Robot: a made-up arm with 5 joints. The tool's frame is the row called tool.
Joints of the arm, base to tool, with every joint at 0 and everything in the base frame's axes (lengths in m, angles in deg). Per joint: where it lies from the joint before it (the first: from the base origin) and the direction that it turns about. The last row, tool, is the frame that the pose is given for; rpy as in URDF.
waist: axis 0 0 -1 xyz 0.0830 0.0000 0.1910
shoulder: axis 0 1 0 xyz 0.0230 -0.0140 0.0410
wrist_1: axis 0 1 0 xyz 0.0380 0.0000 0.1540
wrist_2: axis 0 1 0 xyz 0.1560 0.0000 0.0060
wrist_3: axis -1 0 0 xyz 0.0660 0.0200 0.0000
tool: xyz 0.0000 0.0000 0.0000 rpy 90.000 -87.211 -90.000
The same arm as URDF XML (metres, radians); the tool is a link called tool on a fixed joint. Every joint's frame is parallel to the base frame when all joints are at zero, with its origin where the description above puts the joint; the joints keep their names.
<robot name="arm">
  <joint name="tool_joint" type="fixed">
    <parent link="link5"/>
    <child link="tool"/>
    <origin xyz="0.0000 0.0000 0.0000" rpy="1.5708 -1.5221 -1.5708"/>
  </joint>
  <joint name="wrist_3" type="continuous">
    <parent link="link4"/>
    <child link="link5"/>
    <origin xyz="0.0660 0.0200 0.0000"/>
    <axis xyz="-1 0 0"/>
  </joint>
  <joint name="wrist_2" type="continuous">
    <parent link="link3"/>
    <child link="link4"/>
    <origin xyz="0.1560 0.0000 0.0060"/>
    <axis xyz="0 1 0"/>
  </joint>
  <joint name="wrist_1" type="continuous">
    <parent link="link2"/>
    <child link="link3"/>
    <origin xyz="0.0380 0.0000 0.1540"/>
    <axis xyz="0 1 0"/>
  </joint>
  <joint name="shoulder" type="continuous">
    <parent link="link1"/>
    <child link="link2"/>
    <origin xyz="0.0230 -0.0140 0.0410"/>
    <axis xyz="0 1 0"/>
  </joint>
  <joint name="waist" type="continuous">
    <parent link="base_link"/>
    <child link="link1"/>
    <origin xyz="0.0830 0.0000 0.1910"/>
    <axis xyz="0 0 -1"/>
  </joint>
  <link name="base_link"/>
  <link name="link1"/>
  <link name="link2"/>
  <link name="link3"/>
  <link name="link4"/>
  <link name="link5"/>
  <link name="tool"/>
</robot>

